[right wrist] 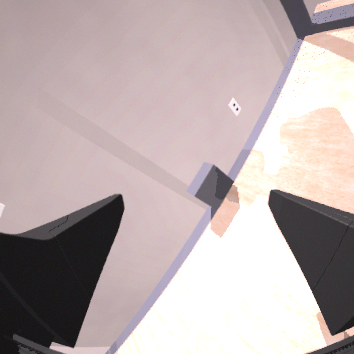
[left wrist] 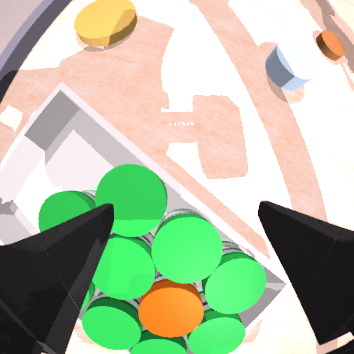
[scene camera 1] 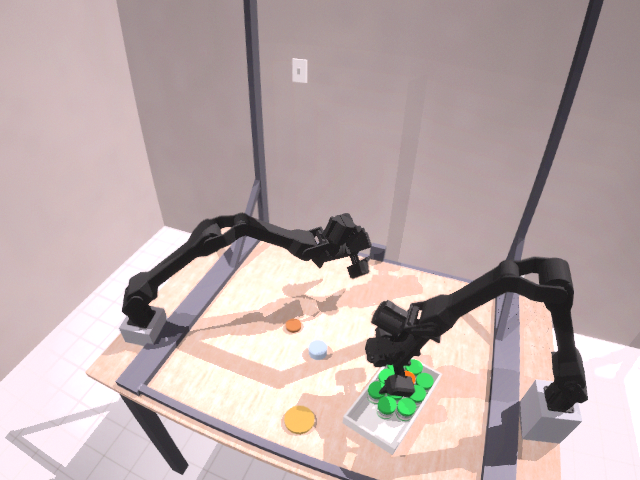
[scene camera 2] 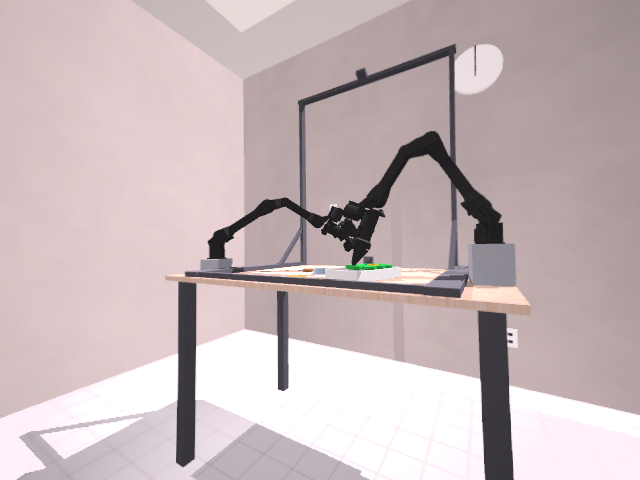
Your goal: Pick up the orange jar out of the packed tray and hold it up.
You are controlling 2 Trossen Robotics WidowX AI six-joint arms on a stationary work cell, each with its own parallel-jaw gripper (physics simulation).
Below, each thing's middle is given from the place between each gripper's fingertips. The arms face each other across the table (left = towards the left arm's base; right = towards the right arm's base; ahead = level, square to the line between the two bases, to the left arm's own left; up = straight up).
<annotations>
My left gripper is now 7 cm to the right of the orange jar [left wrist: 168,308], 2 cm above it and 1 cm past it. The rest, counted from my left hand: white tray [scene camera 1: 390,430]: 6 cm below, 5 cm to the left, 3 cm ahead; then light blue cylinder [left wrist: 289,65]: 17 cm to the right, 7 cm behind, 3 cm below.
I see my right gripper 340 mm short of the light blue cylinder, 60 mm to the left of it and 120 mm above it. Also, from my right hand: orange jar: 390 mm ahead, 190 mm to the left, 110 mm below; then white tray: 440 mm ahead, 170 mm to the left, 150 mm below.
</annotations>
